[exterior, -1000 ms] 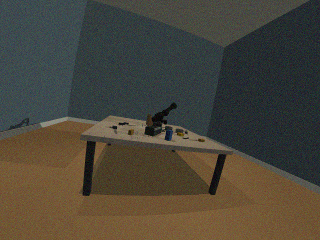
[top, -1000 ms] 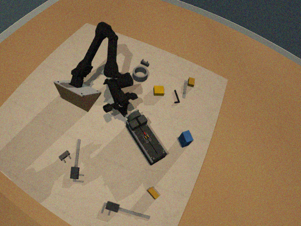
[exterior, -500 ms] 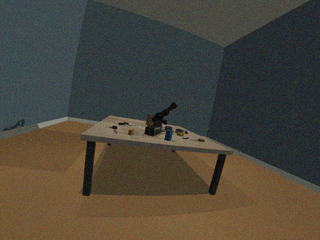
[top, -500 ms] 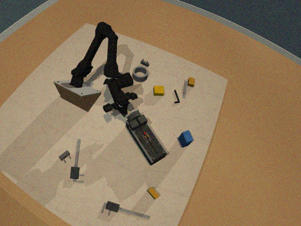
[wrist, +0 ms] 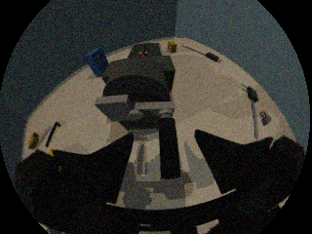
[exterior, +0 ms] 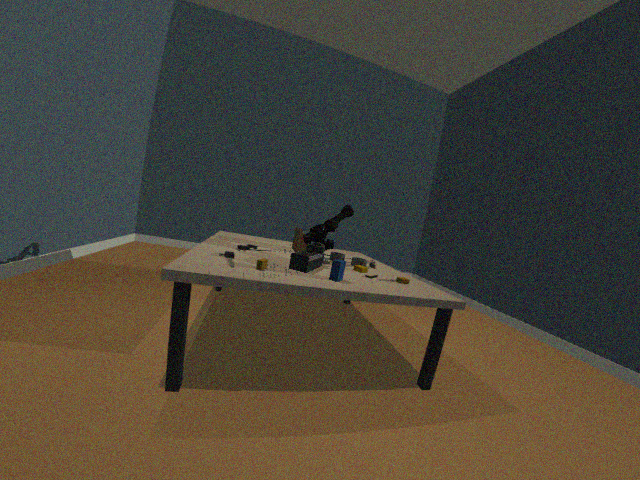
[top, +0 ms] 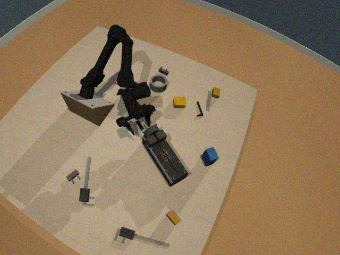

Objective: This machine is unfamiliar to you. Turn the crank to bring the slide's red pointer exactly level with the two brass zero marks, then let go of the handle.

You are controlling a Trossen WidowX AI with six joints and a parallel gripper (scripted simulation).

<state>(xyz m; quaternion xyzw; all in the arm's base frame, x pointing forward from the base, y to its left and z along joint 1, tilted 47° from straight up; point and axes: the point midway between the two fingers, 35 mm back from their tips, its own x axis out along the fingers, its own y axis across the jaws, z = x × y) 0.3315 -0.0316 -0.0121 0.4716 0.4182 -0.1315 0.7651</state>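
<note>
Now: the crank handle 3 cm above my gripper tip, 1 cm to the left of it and 1 cm behind it. The rest, counted from my gripper tip: yellow block (27 cm to the left, 10 cm ahead, 5 cm below); red pointer (13 cm ahead, 6 cm to the right, 2 cm above); blue cube (35 cm ahead, 2 cm below, 1 cm to the left).
</note>
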